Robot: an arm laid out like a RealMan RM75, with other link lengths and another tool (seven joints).
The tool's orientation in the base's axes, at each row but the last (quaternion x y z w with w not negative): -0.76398, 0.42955, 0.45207, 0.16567; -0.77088, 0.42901, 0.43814, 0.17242; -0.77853, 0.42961, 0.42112, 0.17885; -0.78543, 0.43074, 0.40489, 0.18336
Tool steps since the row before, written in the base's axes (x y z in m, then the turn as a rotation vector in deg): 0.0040, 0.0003, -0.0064, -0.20, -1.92, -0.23; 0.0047, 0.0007, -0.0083, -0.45, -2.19, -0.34; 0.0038, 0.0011, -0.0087, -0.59, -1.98, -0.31; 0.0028, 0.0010, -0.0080, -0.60, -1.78, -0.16
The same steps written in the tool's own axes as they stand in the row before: 0.0061, -0.0043, 0.0014, 1.12, 1.24, -1.00; 0.0076, -0.0051, 0.0026, 1.29, 1.58, -0.98; 0.0075, -0.0045, 0.0039, 1.11, 1.58, -0.79; 0.0067, -0.0034, 0.0041, 0.89, 1.49, -0.75
